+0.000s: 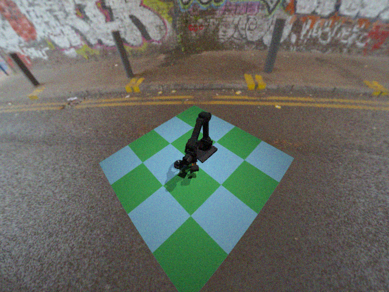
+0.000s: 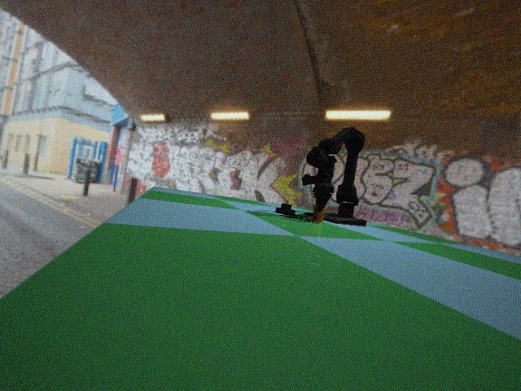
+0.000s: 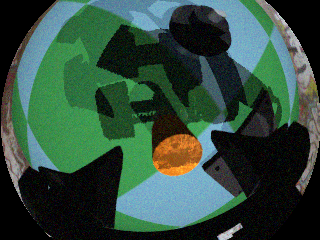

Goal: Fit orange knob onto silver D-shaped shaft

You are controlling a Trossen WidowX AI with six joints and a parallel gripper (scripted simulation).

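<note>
The orange knob is right at my gripper tip. From my gripper tip the other things lie so: dark round pedestal: 70 mm ahead, 120 mm to the right, 10 mm below.
</note>
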